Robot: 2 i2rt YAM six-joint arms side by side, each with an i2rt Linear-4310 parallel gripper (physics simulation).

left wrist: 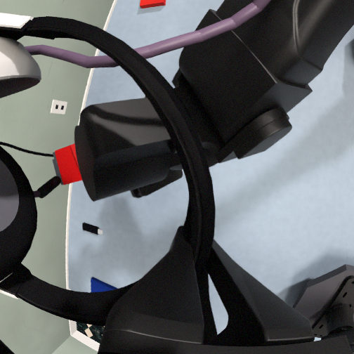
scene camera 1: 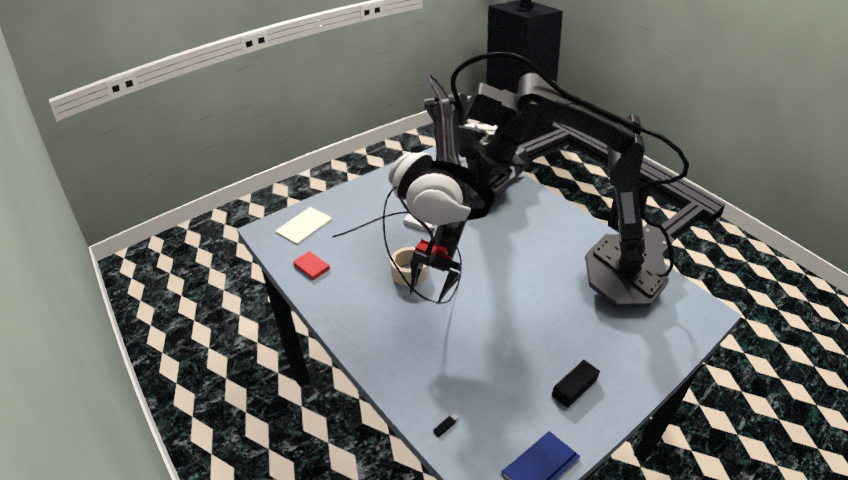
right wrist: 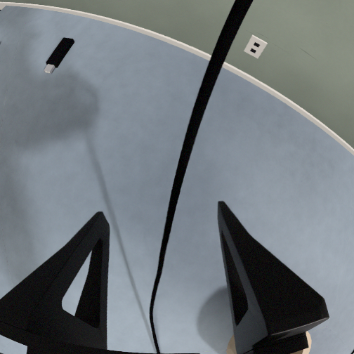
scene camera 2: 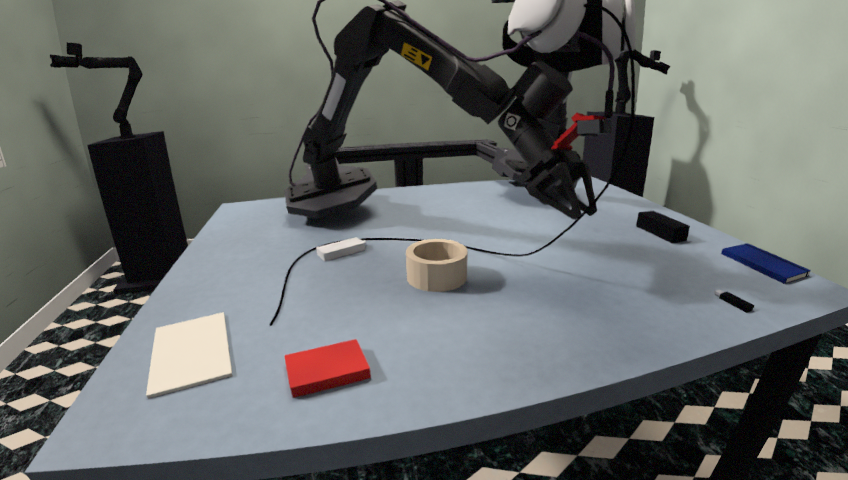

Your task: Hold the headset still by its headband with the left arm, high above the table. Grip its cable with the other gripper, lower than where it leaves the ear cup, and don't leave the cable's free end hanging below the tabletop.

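Places are measured from the left arm's base along level axes (x ahead, y left, z up), in centimetres.
Where they show: left gripper, fingertip midpoint: (scene camera 1: 479, 190); right gripper, fingertip midpoint: (scene camera 1: 424, 299) (scene camera 2: 586, 215); left arm's base, origin of the base link: (scene camera 1: 627, 267); right arm's base, origin of the base link: (scene camera 2: 328, 185).
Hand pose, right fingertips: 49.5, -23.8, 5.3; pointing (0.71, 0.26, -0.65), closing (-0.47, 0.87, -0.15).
Each offset is from my right fingertips to the top centre of the thing, as dx, dy, dz. "pt": to the spot under its first point.
The white headset (scene camera 1: 434, 191) (scene camera 2: 546, 23) hangs high above the table. My left gripper (left wrist: 189, 237) is shut on its black headband (left wrist: 196, 170). The thin black cable @[pt -31.0, -25.2, -12.4] (scene camera 2: 380, 239) (right wrist: 187, 145) drops from the headset in a loop, then runs along the table behind the tan ring. Its free end lies on the tabletop, near the cream pad. My right gripper (scene camera 1: 426, 296) (scene camera 2: 583, 212) (right wrist: 159, 214) is open, low beneath the headset and above the table. In the right wrist view the cable passes between its spread fingers, touching neither finger visibly.
The tan ring @[-11.8, -19.5, -7.7] (scene camera 1: 409, 275) (scene camera 2: 437, 274) stands near the right gripper. A white block @[-27.5, -33.3, -11.0] (scene camera 2: 340, 249) lies against the cable. A red box @[+6.9, -39.4, -11.0] (scene camera 2: 327, 368) and cream pad @[-1.5, -57.1, -12.0] (scene camera 2: 190, 356) lie near one end, a black block @[-13.9, +34.8, -9.0] (scene camera 1: 576, 383), blue notebook @[+6.7, +42.9, -11.3] (scene camera 1: 540, 457) and USB stick @[+13.5, +22.1, -11.6] (scene camera 1: 445, 425) near the other.
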